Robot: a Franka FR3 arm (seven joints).
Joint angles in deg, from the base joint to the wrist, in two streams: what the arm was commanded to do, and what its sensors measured. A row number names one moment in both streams.
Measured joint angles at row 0:
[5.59, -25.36, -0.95, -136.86, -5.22, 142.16, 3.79]
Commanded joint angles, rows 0 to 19:
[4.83, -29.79, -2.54, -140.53, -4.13, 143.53, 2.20]
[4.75, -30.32, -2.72, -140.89, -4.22, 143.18, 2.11]
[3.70, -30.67, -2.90, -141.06, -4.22, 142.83, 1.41]
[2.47, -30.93, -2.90, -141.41, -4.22, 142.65, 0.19]
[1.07, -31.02, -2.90, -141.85, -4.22, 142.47, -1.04]
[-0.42, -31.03, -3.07, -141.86, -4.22, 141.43, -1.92]
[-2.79, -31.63, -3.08, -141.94, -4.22, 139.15, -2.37]
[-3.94, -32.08, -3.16, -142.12, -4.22, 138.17, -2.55]
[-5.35, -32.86, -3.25, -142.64, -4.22, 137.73, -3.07]
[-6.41, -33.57, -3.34, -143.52, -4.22, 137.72, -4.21]
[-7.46, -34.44, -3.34, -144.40, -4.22, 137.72, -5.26]
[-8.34, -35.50, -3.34, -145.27, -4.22, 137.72, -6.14]
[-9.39, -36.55, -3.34, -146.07, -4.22, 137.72, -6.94]
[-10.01, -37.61, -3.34, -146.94, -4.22, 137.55, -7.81]
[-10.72, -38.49, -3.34, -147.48, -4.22, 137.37, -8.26]
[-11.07, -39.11, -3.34, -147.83, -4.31, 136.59, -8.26]
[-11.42, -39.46, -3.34, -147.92, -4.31, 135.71, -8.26]
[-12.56, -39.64, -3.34, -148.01, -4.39, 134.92, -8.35]
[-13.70, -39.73, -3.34, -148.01, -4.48, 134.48, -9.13]
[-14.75, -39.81, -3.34, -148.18, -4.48, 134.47, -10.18]
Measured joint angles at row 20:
[-11.13, -36.83, -4.01, -147.07, -5.22, 135.41, -7.06]
